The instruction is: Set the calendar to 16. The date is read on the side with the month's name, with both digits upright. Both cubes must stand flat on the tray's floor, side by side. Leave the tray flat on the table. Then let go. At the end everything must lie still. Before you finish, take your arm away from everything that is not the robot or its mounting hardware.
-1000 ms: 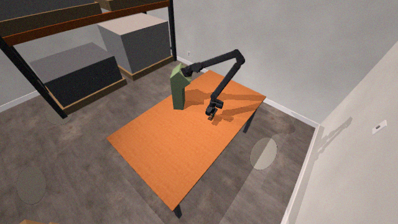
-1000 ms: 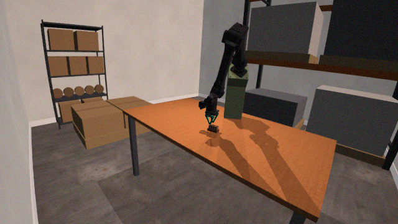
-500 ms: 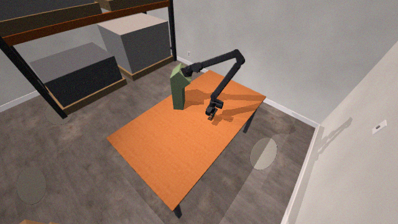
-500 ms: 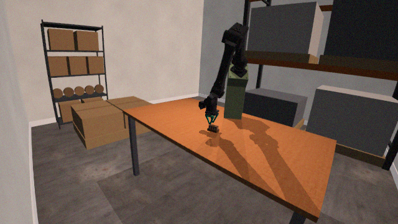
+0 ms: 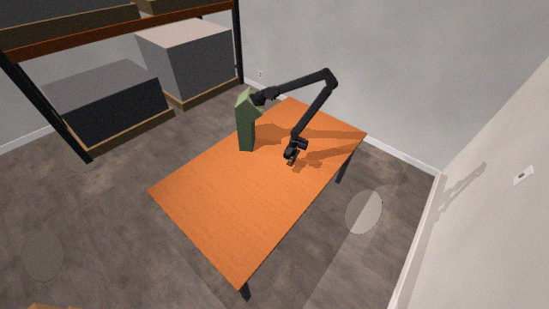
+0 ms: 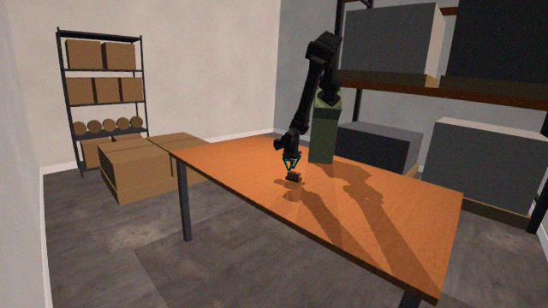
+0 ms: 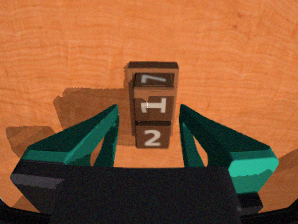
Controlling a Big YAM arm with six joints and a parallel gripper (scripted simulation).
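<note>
The brown calendar cube lies 40 mm below my hand. Round my hand: dark calendar tray (50 mm below, 20 mm to the left, 10 mm behind).
</note>
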